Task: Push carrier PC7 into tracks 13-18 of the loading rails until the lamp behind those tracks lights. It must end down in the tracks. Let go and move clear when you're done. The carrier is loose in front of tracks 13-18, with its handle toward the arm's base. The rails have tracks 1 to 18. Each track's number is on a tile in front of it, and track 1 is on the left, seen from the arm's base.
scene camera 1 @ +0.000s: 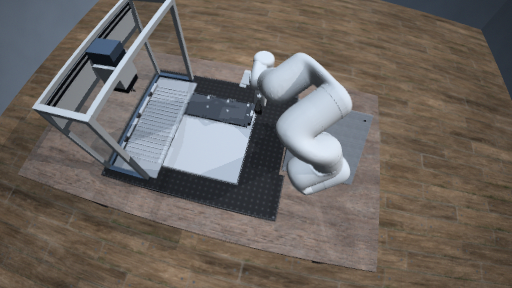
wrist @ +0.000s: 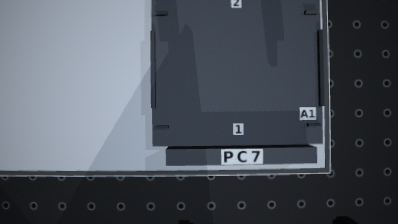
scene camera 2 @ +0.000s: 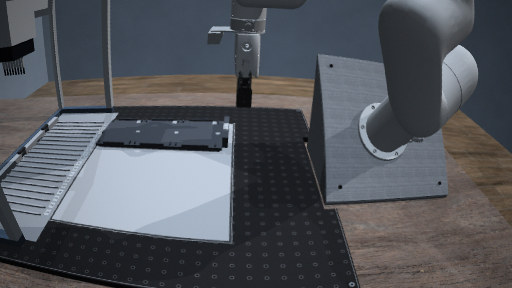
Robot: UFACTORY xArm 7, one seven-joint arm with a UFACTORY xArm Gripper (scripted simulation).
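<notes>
A carrier PC7 and a pale sheet appear in the pictures together with the gripper.
</notes>
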